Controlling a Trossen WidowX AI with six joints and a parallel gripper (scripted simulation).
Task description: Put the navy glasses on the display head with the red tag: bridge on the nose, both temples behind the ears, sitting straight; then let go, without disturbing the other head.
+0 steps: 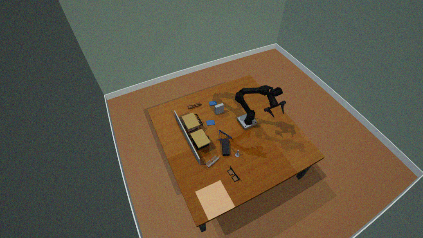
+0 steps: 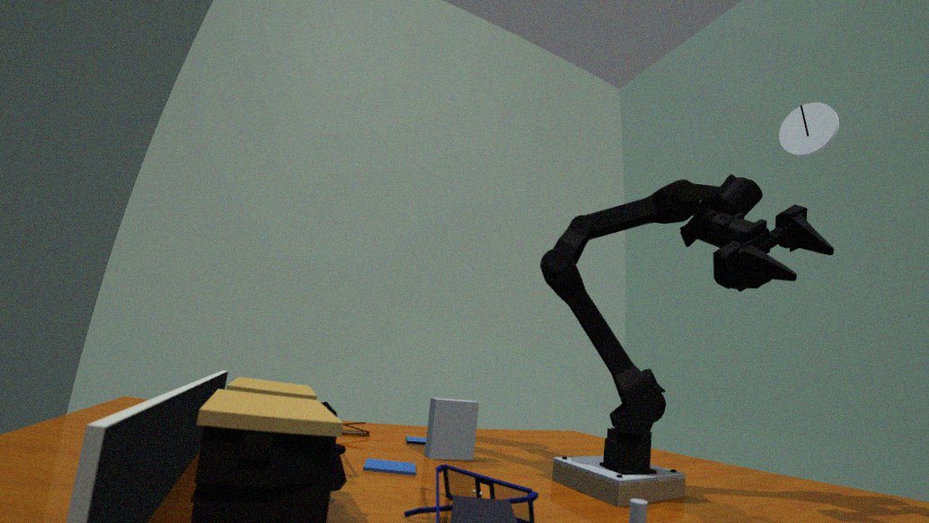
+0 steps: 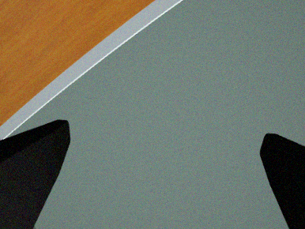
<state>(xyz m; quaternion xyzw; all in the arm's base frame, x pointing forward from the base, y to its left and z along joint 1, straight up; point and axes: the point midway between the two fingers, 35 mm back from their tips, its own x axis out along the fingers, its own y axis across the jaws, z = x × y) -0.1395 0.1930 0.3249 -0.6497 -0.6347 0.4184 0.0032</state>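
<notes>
Now: the small grey peg 370 mm ahead of my gripper tip, 320 mm below it and 80 mm to the left of it. Round my gripper tip: grey block 450 mm to the right, 380 mm ahead, 290 mm below; then display head 630 mm ahead, 290 mm below, 130 mm to the right; then dark case 440 mm ahead, 320 mm below, 20 mm to the right.
</notes>
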